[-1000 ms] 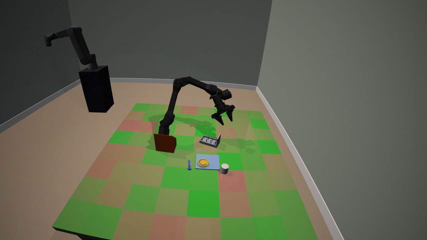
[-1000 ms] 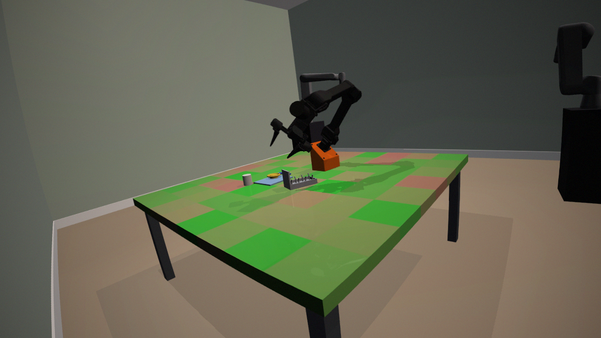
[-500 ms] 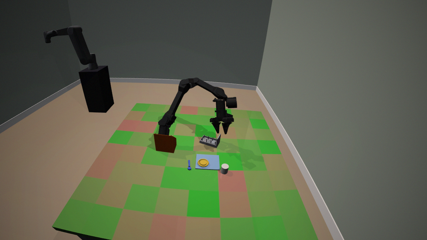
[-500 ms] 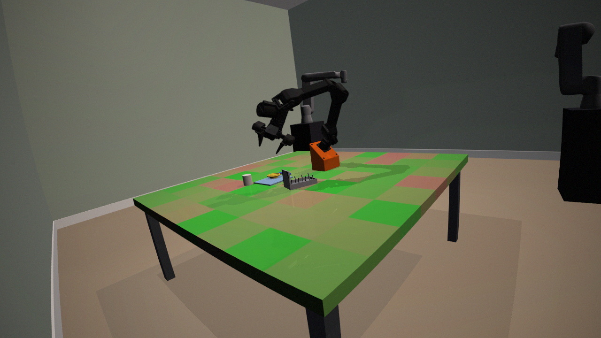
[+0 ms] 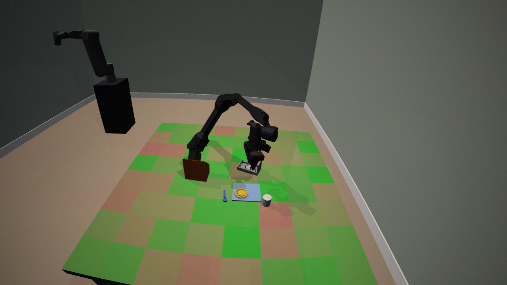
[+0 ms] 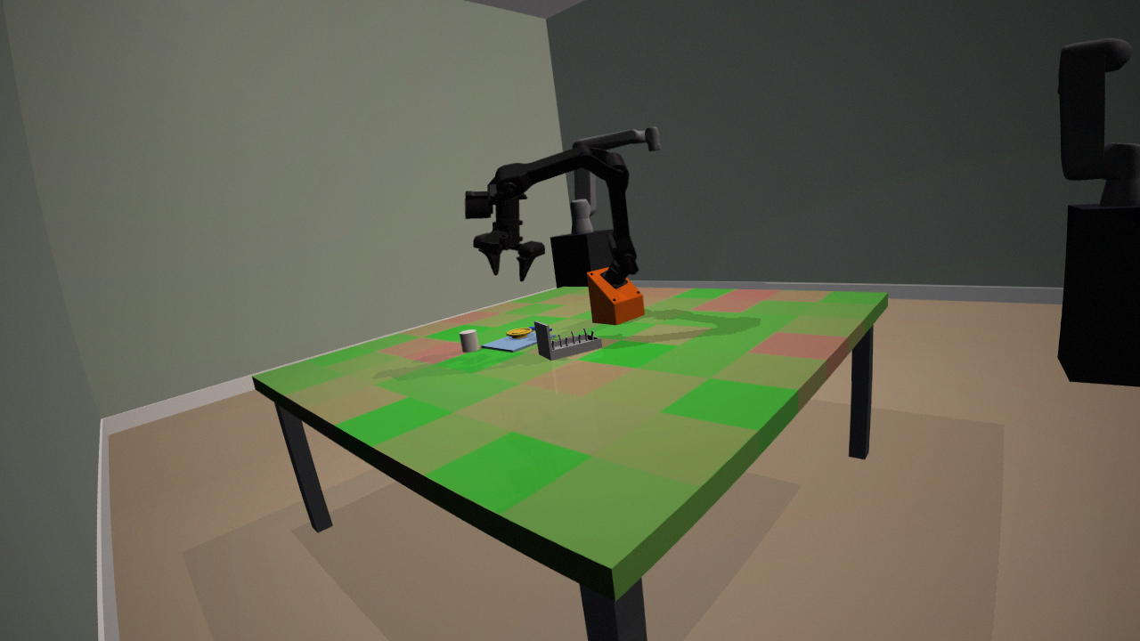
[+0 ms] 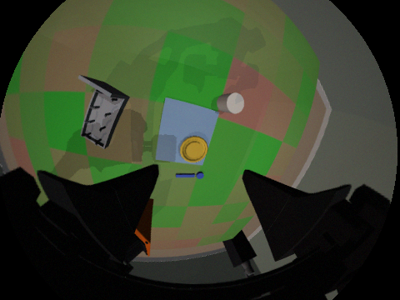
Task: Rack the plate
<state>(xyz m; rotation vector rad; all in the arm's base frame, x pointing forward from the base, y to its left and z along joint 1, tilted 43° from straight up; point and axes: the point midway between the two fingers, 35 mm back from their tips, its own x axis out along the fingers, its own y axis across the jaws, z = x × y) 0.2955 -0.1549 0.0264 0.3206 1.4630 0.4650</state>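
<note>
Now: gripper tip 16 cm above the yellow plate, 4 cm to the left of it and 4 cm past it. Also, from my gripper tip: small blue spoon: 17 cm below, 13 cm behind, 5 cm to the right; white cup: 15 cm below, 9 cm to the right, 9 cm ahead; light blue mat: 17 cm below, 1 cm to the right, 1 cm behind.
</note>
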